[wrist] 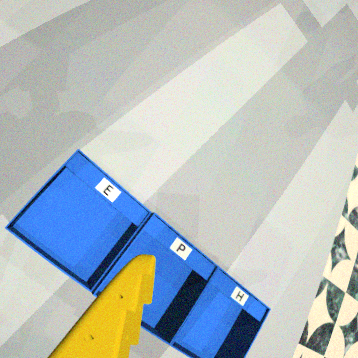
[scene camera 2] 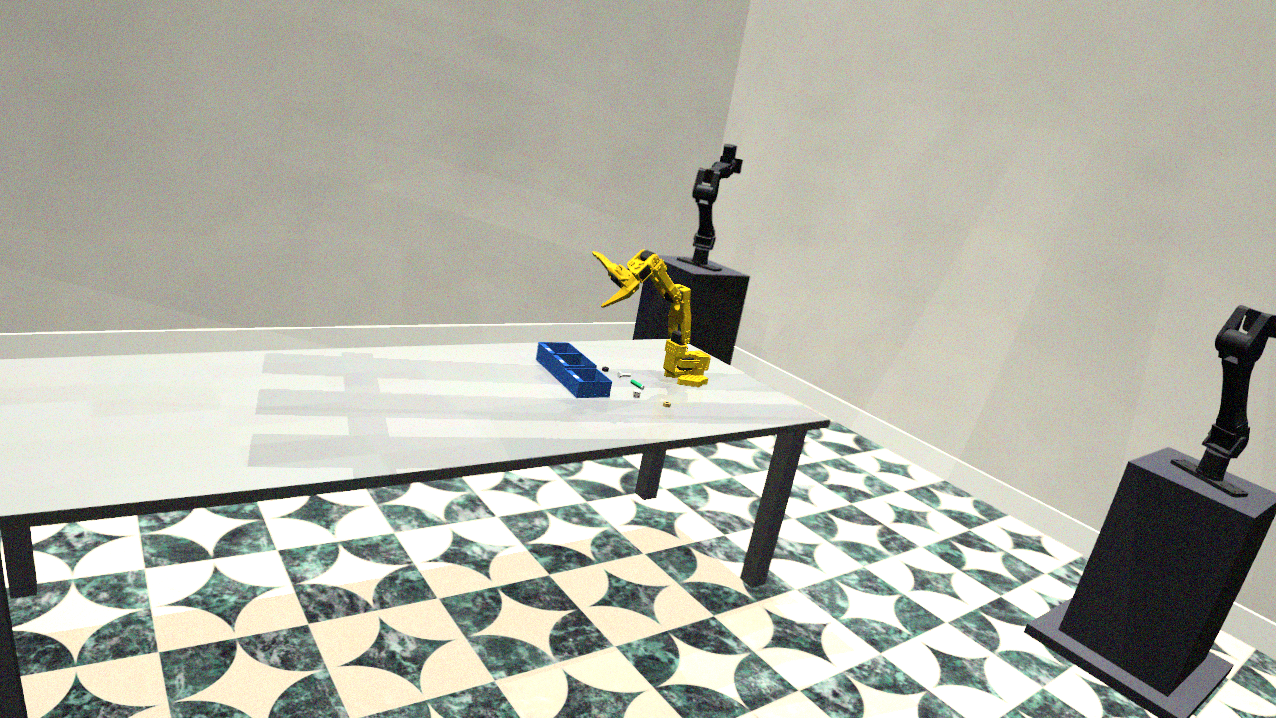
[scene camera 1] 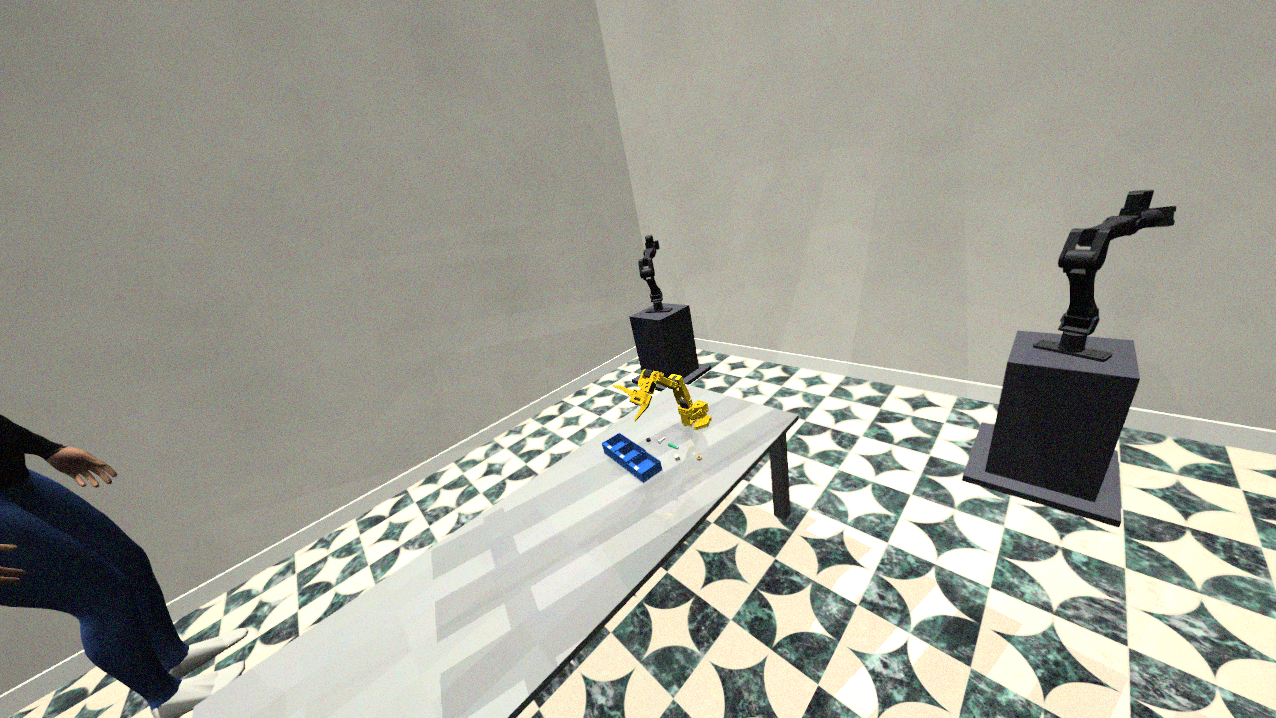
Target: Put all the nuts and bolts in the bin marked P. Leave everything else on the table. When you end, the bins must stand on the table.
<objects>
blue bin row: wrist; scene camera 2 577,373; scene camera 1
same spot on blue bin row: [wrist: 82,221] = [scene camera 1: 644,468]
</objects>
